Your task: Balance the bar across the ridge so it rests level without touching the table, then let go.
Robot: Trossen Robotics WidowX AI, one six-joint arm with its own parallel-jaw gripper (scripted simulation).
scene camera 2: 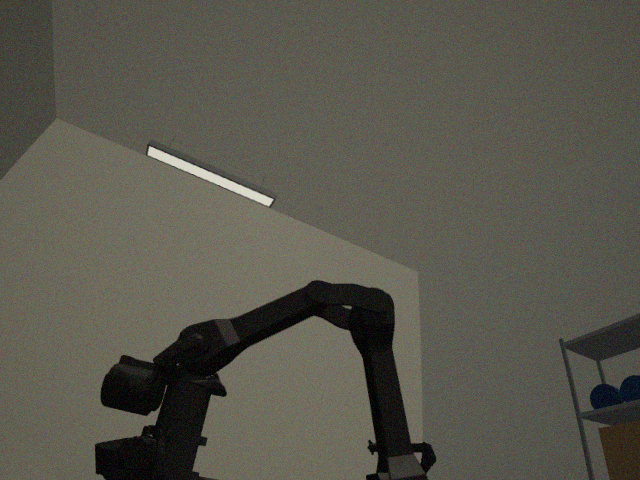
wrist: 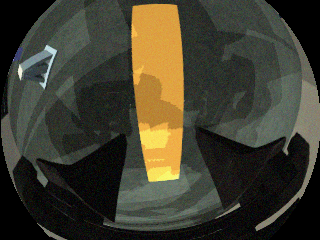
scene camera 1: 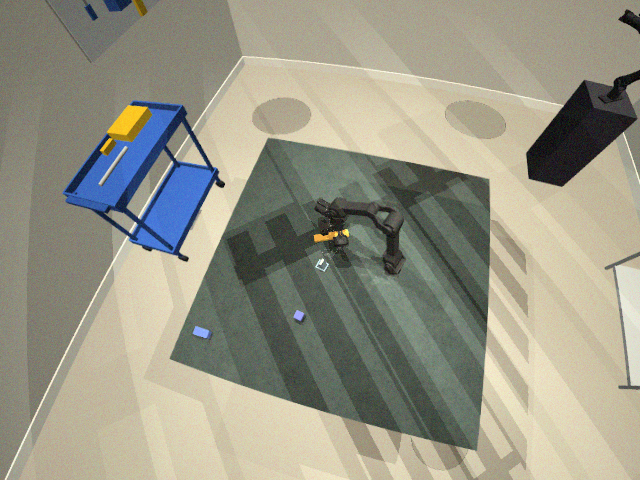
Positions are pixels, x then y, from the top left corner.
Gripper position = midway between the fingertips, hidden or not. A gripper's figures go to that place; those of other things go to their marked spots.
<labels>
The gripper (wrist: 161, 135) is 10 cm from the lens. A bar (wrist: 157, 56) is 8 cm from the lens.
</labels>
